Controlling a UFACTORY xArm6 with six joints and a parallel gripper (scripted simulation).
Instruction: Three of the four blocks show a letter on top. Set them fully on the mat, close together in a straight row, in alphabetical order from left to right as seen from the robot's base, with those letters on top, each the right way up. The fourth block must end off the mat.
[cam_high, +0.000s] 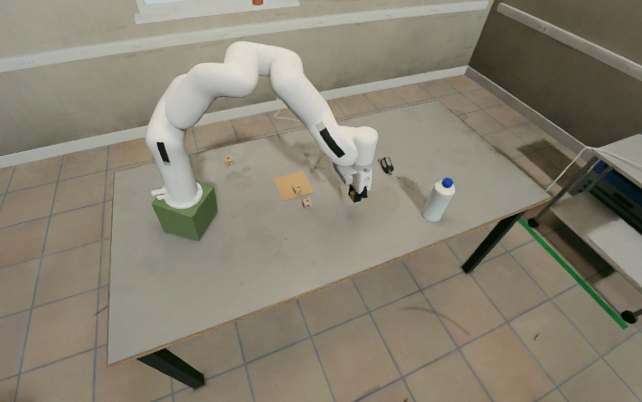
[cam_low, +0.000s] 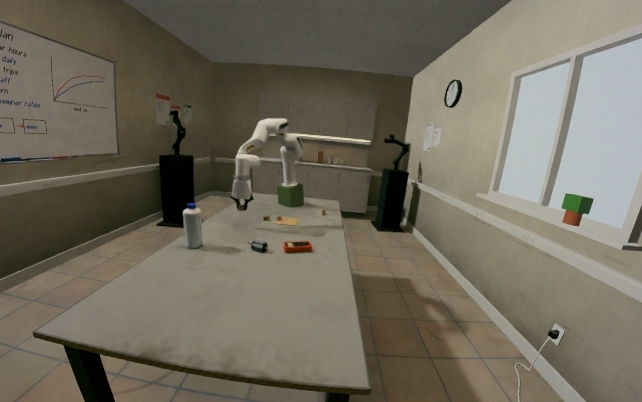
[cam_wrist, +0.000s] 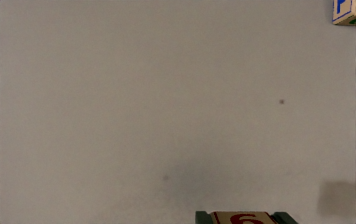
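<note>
Right now the tan mat is 250 mm to the left of my hand, 150 mm behind it and 120 mm below it. Round my hand: white bottle 290 mm ahead, 150 mm to the right, 20 mm below; then orange meter 340 mm to the left, 250 mm ahead, 100 mm below; then small black object 280 mm ahead, 150 mm to the left, 100 mm below.
</note>
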